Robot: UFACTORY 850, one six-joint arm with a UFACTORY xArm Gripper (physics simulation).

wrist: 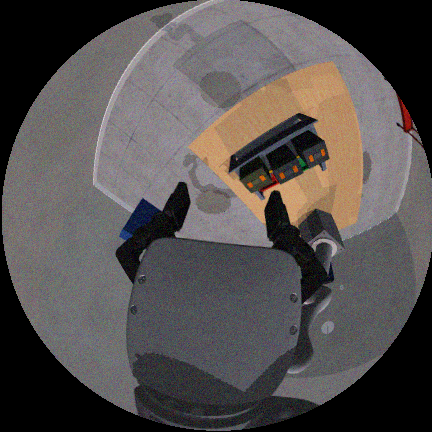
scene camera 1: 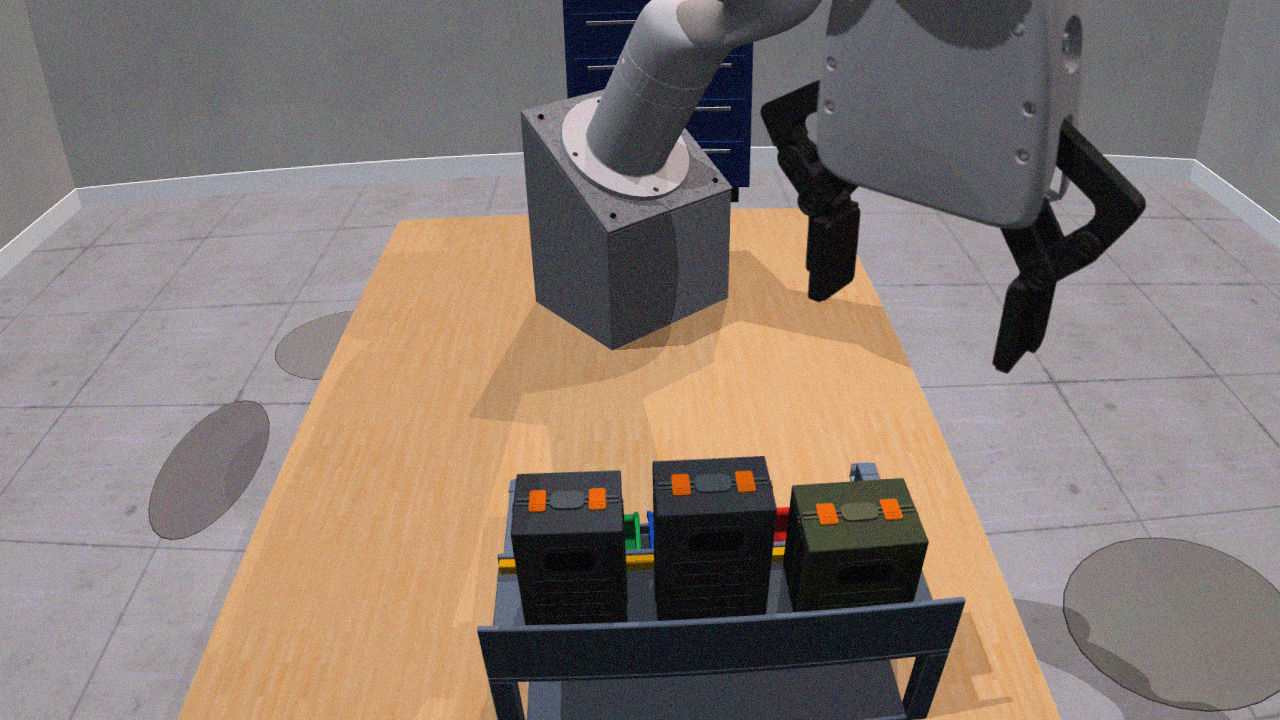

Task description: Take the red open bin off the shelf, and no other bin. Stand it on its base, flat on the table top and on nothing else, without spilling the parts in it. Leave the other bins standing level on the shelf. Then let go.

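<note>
The red bin [scene camera 1: 782, 524] [wrist: 270, 187] shows as a small strip on the shelf [scene camera 1: 572, 655] [wrist: 270, 142], between the middle black case and the green case; its contents are hidden. Parts of a green bin [scene camera 1: 631, 531] [wrist: 302, 163] and a blue bin [scene camera 1: 650, 530] also show there. My gripper [scene camera 1: 911, 333] [wrist: 227, 195] is open and empty. It hangs high above and apart from the shelf, toward the right side of the table in the scene view.
Two black cases [scene camera 1: 569, 577] [scene camera 1: 713, 568] [wrist: 312, 151] [wrist: 286, 169] and an olive green case [scene camera 1: 857, 573] [wrist: 255, 180] stand upright on the shelf beside the bins. The shelf stands on the wooden table [scene camera 1: 358, 447] [wrist: 345, 150]. The arm's grey pedestal [scene camera 1: 572, 241] [wrist: 317, 225] stands at the far end.
</note>
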